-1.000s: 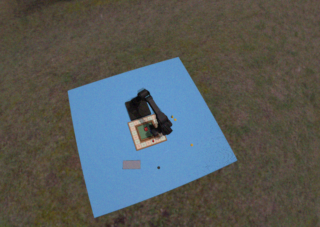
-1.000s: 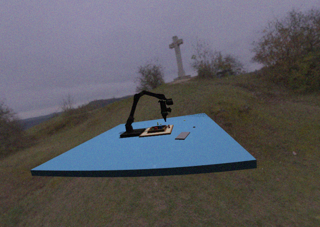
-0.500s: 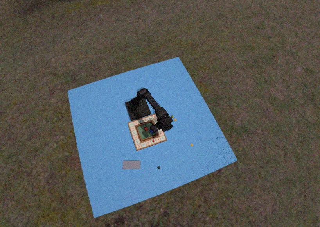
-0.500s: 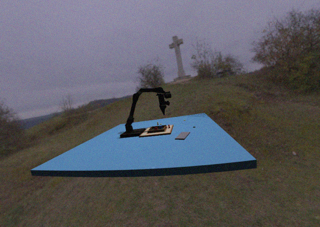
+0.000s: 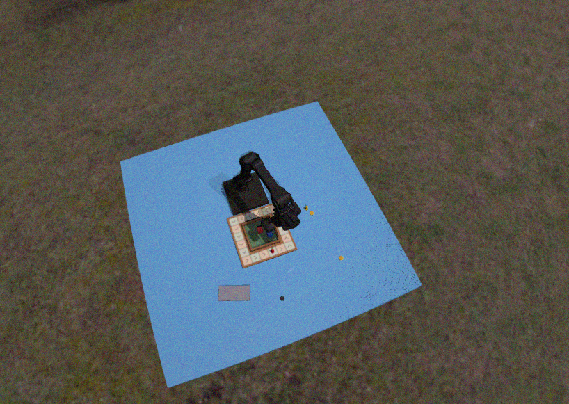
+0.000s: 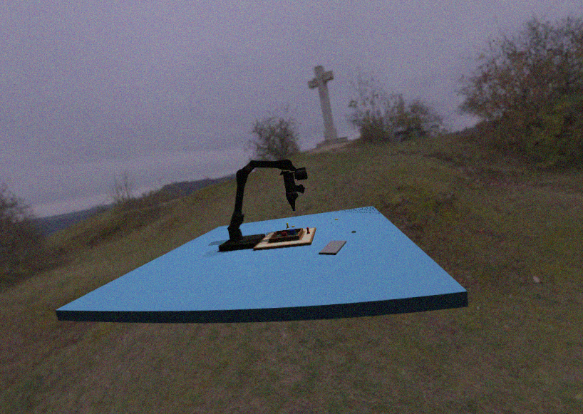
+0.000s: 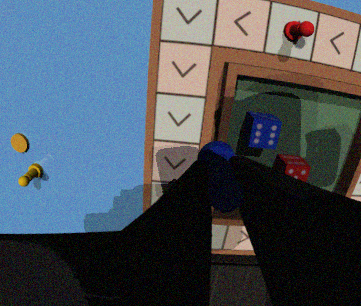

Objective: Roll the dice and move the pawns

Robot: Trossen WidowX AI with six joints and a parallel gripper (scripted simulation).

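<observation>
The green tray lies 20 mm behind my gripper tip, 100 mm to the right of it and 140 mm below it. The rest, counted from my gripper tip: red pawn (80 mm ahead, 60 mm to the right, 110 mm below); blue pawn (10 mm above); small black disc (320 mm ahead, 50 mm to the right, 140 mm below).
</observation>
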